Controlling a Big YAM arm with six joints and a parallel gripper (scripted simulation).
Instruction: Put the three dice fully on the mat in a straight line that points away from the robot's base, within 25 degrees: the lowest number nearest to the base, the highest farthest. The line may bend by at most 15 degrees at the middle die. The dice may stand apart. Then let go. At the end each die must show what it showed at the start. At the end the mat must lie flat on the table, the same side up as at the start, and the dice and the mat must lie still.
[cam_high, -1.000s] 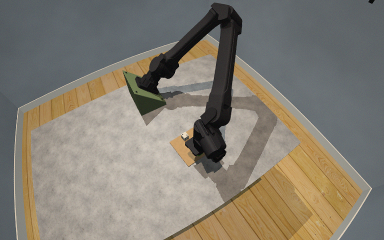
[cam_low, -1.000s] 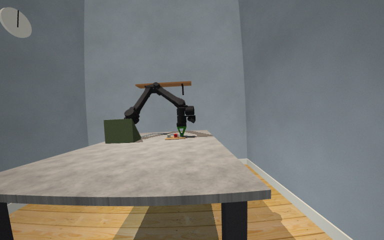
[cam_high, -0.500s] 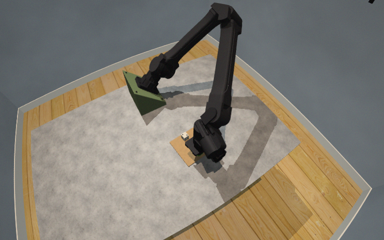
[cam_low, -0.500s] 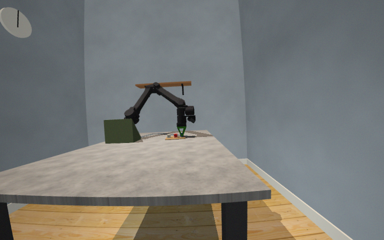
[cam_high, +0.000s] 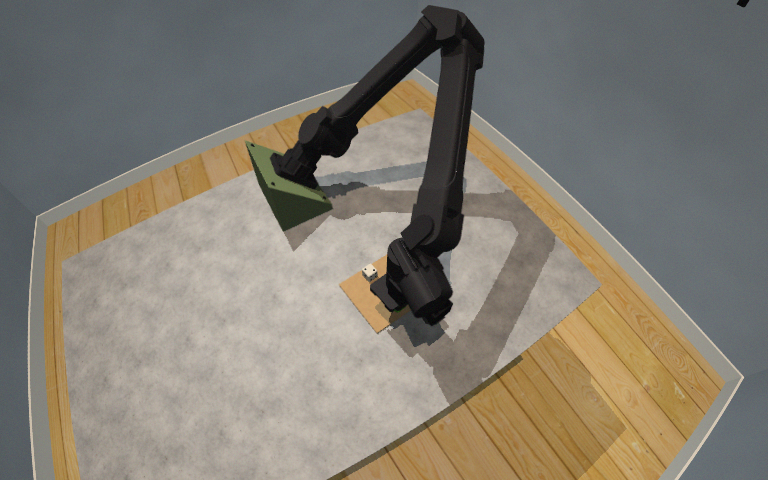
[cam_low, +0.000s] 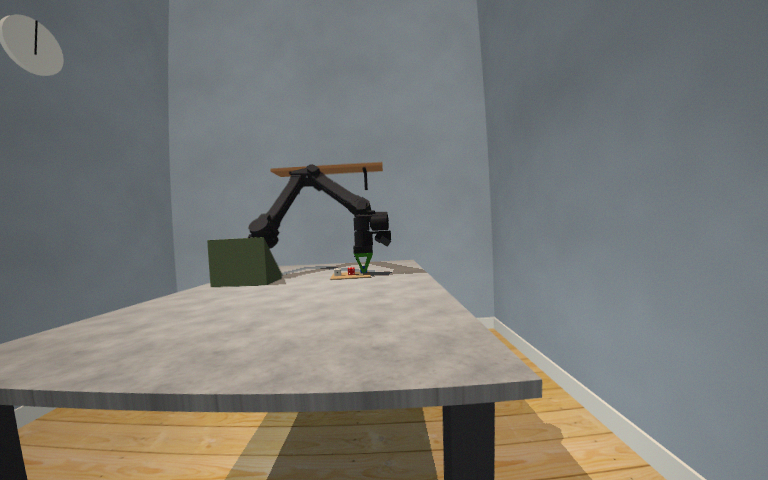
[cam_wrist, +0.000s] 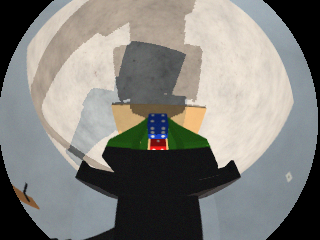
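Now: the blue die right at my hand. Also, from my hand: red die (40 mm behind, 10 mm to the right); then tan mat (50 mm behind, 20 mm below, 10 mm to the right); then white die (90 mm behind, 20 mm to the right).
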